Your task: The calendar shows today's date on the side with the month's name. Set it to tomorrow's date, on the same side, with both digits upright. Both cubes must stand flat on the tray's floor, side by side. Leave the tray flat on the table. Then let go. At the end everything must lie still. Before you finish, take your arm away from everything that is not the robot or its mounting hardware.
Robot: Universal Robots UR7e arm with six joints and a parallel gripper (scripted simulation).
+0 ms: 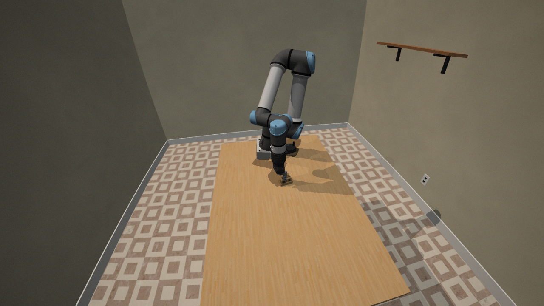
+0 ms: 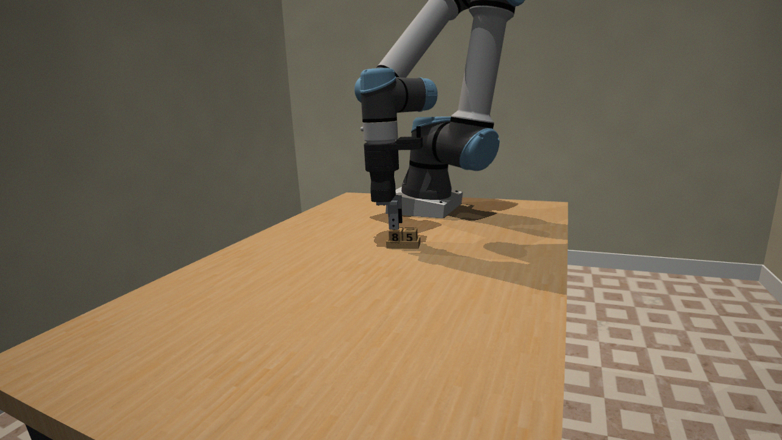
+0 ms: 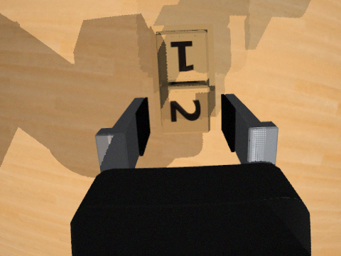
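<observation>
The wooden tray is 6 cm below my hand, 1 cm to the left of it and 1 cm behind it. From my hand the other things lie so: wooden digit cube (4 cm below, 3 cm to the left, 1 cm behind).
</observation>
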